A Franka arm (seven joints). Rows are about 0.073 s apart.
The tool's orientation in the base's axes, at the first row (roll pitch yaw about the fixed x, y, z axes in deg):
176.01, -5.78, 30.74
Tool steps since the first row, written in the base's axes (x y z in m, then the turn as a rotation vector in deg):
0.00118, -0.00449, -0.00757, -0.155, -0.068, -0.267
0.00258, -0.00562, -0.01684, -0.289, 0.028, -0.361
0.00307, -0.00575, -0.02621, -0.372, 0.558, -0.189
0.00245, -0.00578, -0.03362, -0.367, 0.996, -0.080
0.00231, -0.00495, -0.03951, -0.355, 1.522, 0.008
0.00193, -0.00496, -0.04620, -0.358, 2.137, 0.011
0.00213, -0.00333, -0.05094, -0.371, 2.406, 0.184
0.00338, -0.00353, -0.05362, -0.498, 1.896, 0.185
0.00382, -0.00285, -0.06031, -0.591, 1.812, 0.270
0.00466, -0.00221, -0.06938, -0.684, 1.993, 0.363
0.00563, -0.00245, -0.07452, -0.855, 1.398, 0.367
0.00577, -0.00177, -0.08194, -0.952, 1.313, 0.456
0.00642, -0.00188, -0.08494, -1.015, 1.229, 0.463
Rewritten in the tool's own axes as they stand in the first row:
-0.00204, 0.00394, 0.00770, -0.194, -0.038, 0.247
-0.00235, 0.00497, 0.01708, -0.269, -0.195, 0.323
-0.00294, 0.00468, 0.02644, -0.053, -0.681, 0.138
-0.00423, 0.00388, 0.03372, 0.185, -1.048, 0.026
-0.00452, 0.00269, 0.03954, 0.471, -1.489, -0.064
-0.00552, 0.00204, 0.04613, 0.782, -2.020, -0.073
-0.00500, 0.00041, 0.05085, 0.925, -2.246, -0.248
-0.00430, 0.00103, 0.05366, 0.557, -1.871, -0.260
-0.00426, 0.00020, 0.06035, 0.443, -1.839, -0.355
-0.00413, -0.00055, 0.06945, 0.465, -2.035, -0.461
-0.00394, -0.00021, 0.07467, 0.017, -1.609, -0.480
-0.00422, -0.00124, 0.08204, -0.100, -1.579, -0.580
-0.00402, -0.00103, 0.08510, -0.196, -1.538, -0.594

